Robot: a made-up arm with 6 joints. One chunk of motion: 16 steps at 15 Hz.
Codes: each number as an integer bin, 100 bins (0 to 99) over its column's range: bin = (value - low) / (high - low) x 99, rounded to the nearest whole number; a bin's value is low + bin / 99 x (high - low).
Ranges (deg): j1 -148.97..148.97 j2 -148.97..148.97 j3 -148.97..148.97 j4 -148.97..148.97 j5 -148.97..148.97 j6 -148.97..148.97
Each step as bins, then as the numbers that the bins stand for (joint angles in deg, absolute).
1 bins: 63 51 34 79 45 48
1 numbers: 40.63 4.51 -46.65 88.78 -13.54 -4.51
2 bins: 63 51 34 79 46 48
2 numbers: 40.63 4.51 -46.65 88.78 -10.53 -4.51
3 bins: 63 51 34 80 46 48
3 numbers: 40.63 4.51 -46.65 91.79 -10.53 -4.51
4 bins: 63 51 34 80 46 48
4 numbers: 40.63 4.51 -46.65 91.79 -10.53 -4.51
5 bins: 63 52 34 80 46 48
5 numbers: 40.63 7.52 -46.65 91.79 -10.53 -4.51
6 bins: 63 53 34 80 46 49
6 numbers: 40.63 10.53 -46.65 91.79 -10.53 -1.50
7 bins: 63 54 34 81 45 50
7 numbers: 40.63 13.54 -46.65 94.80 -13.54 1.50
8 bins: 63 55 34 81 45 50
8 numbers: 40.63 16.55 -46.65 94.80 -13.54 1.50
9 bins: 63 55 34 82 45 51
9 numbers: 40.63 16.55 -46.65 97.81 -13.54 4.51
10 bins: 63 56 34 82 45 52
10 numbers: 40.63 19.56 -46.65 97.81 -13.54 7.52
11 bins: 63 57 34 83 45 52
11 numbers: 40.63 22.57 -46.65 100.82 -13.54 7.52
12 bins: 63 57 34 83 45 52
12 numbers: 40.63 22.57 -46.65 100.82 -13.54 7.52
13 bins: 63 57 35 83 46 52
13 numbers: 40.63 22.57 -43.64 100.82 -10.53 7.52
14 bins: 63 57 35 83 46 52
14 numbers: 40.63 22.57 -43.64 100.82 -10.53 7.52
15 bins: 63 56 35 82 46 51
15 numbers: 40.63 19.56 -43.64 97.81 -10.53 4.51
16 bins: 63 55 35 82 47 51
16 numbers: 40.63 16.55 -43.64 97.81 -7.52 4.51
